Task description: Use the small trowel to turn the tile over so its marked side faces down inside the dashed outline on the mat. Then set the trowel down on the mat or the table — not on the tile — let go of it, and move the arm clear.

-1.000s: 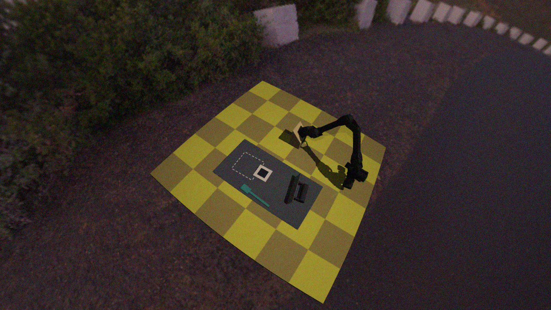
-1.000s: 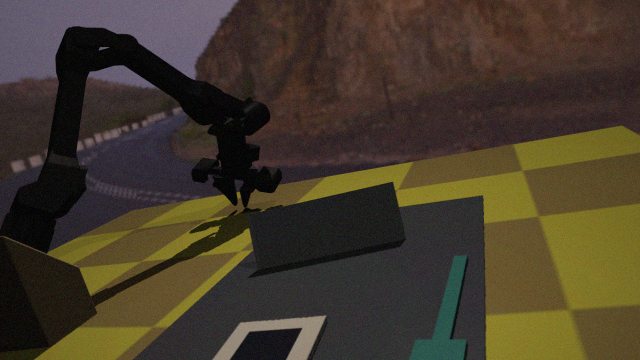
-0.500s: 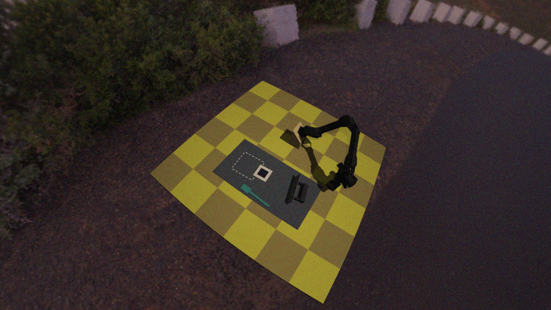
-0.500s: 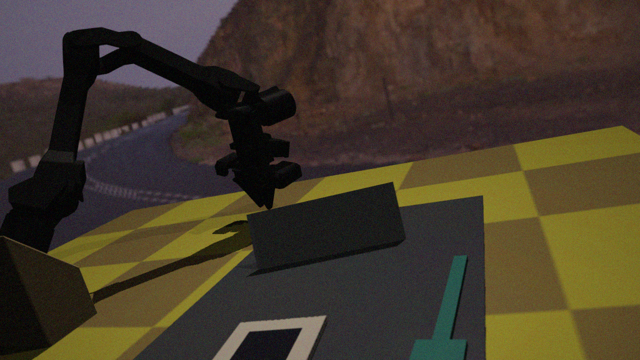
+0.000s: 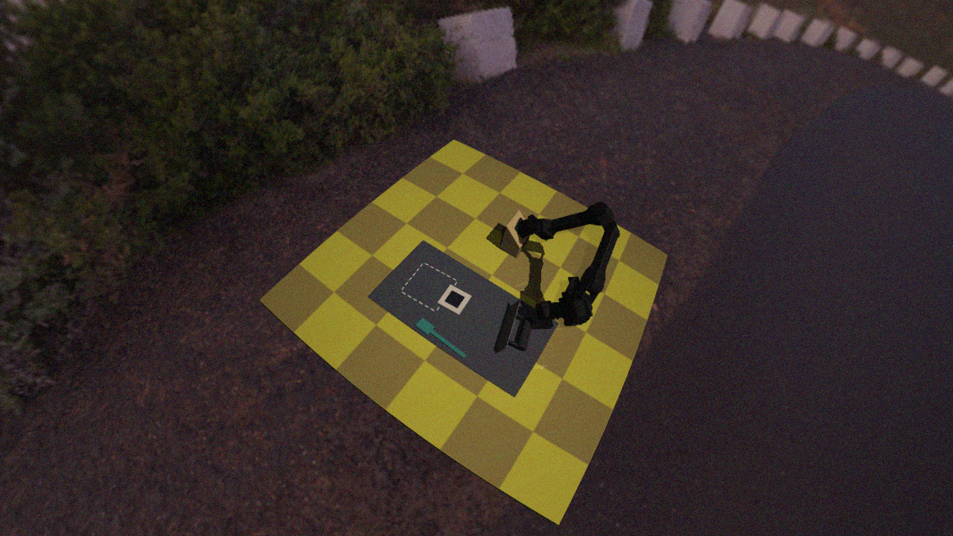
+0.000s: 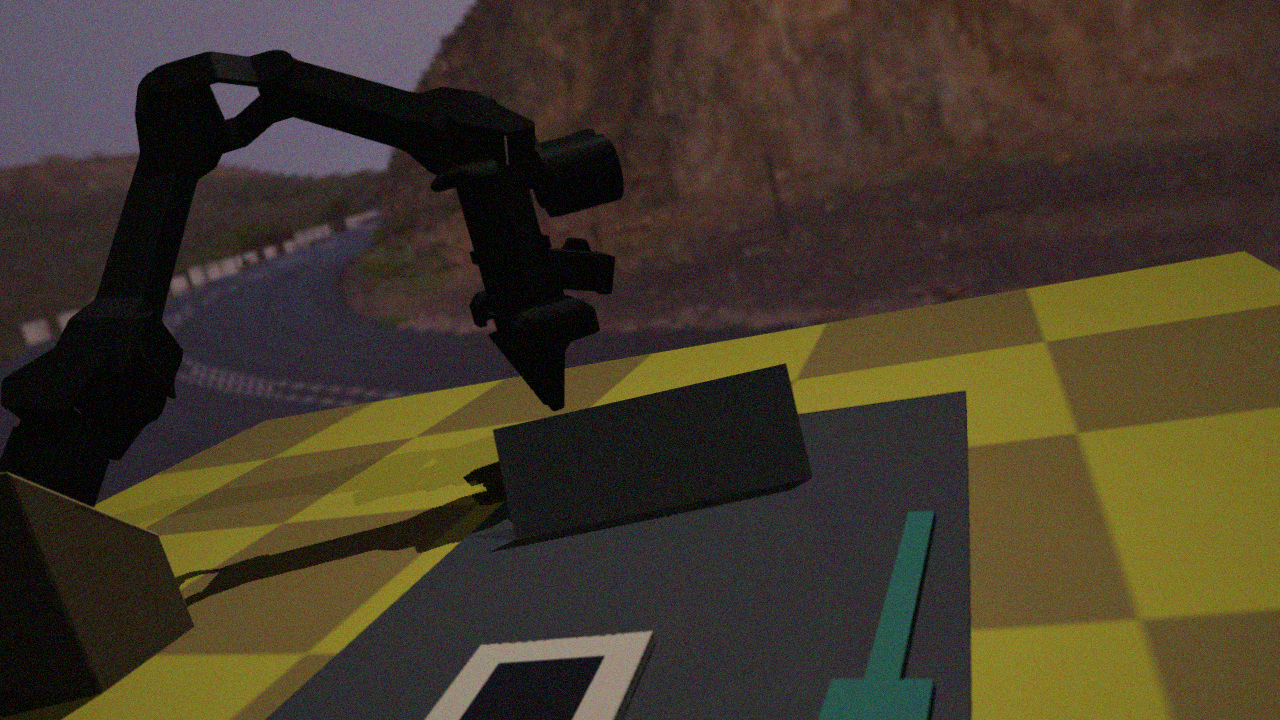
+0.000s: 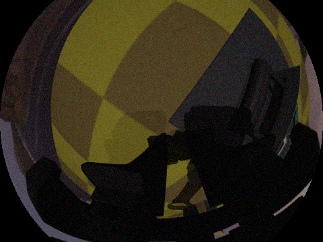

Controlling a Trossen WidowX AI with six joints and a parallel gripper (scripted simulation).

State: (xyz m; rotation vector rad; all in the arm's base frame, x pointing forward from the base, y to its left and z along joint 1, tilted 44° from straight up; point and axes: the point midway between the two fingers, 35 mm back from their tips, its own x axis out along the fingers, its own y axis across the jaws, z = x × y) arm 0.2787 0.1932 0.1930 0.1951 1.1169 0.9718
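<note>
Now: the grey mat 120 mm ahead of my gripper tip, 330 mm to the right of it and 60 mm below it. Round my gripper tip: tile (100 mm ahead, 380 mm to the right, 40 mm below); teal trowel (250 mm ahead, 380 mm to the right, 40 mm below).
</note>
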